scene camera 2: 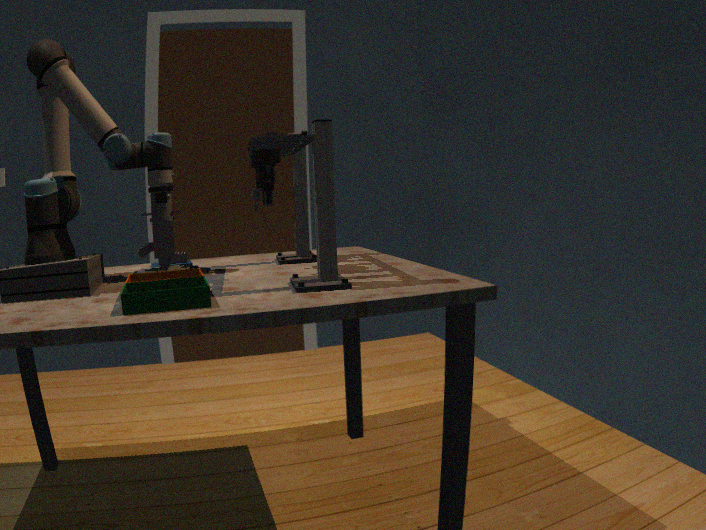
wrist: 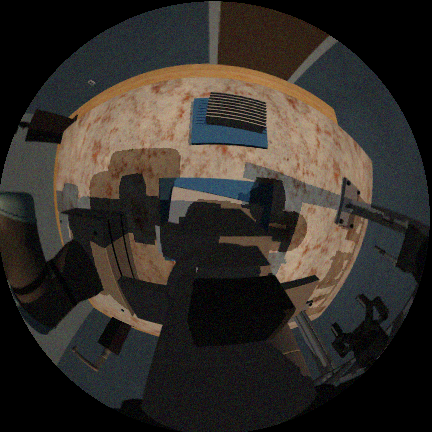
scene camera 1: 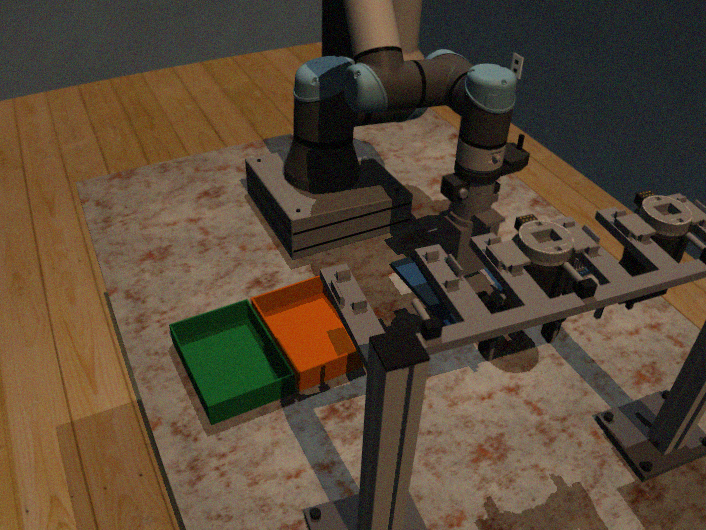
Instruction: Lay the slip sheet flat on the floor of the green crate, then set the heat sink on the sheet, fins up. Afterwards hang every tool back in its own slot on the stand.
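Places are measured from the arm's base along level axes (x ahead, y left, z up), in metres.
Pixels of known places: arm's base, origin of its link: (scene camera 2: 50,261) (wrist: 83,267) (scene camera 1: 321,174).
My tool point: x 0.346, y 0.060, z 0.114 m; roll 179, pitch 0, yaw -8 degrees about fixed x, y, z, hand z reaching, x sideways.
For each thing: its top centre in the pictures, then the offset to it from my tool point. "*": a spot on its surface instead.
- one-cup vacuum tool, a spot on its surface: (scene camera 1: 467,266) * dy -0.020, dx +0.029, dz -0.121 m
- pale slip sheet, a spot on its surface: (scene camera 1: 403,280) * dy -0.074, dx -0.068, dz -0.194 m
- heat sink, centre of its top: (wrist: 238,106) (scene camera 2: 172,253) dy +0.205, dx +0.060, dz -0.157 m
The arm carries the one-cup vacuum tool (scene camera 1: 467,266) (scene camera 2: 165,266), low over the pale slip sheet (scene camera 1: 401,282) (wrist: 186,195). The sheet lies in a blue tray (scene camera 1: 409,271) (wrist: 215,183), partly covered by the tool in the wrist view. The cup is hidden, so contact with the sheet cannot be seen; no lifted object shows, and I take the tool as open. The heat sink (wrist: 236,112) sits fins up on another blue tray (wrist: 227,137). The green crate (scene camera 1: 228,359) (scene camera 2: 165,299) has a bare floor. The stand (scene camera 1: 490,327) (scene camera 2: 326,199) holds two hanging tools (scene camera 1: 545,242) (scene camera 1: 667,215).
The orange crate (scene camera 1: 310,339) (scene camera 2: 165,276) stands against the green crate, between it and the sheet's tray. The stand's slotted arms reach over the area beside the tool. The robot's base block (scene camera 1: 347,219) is behind the crates. A hanging tool (wrist: 365,325) shows at the lower right of the wrist view.
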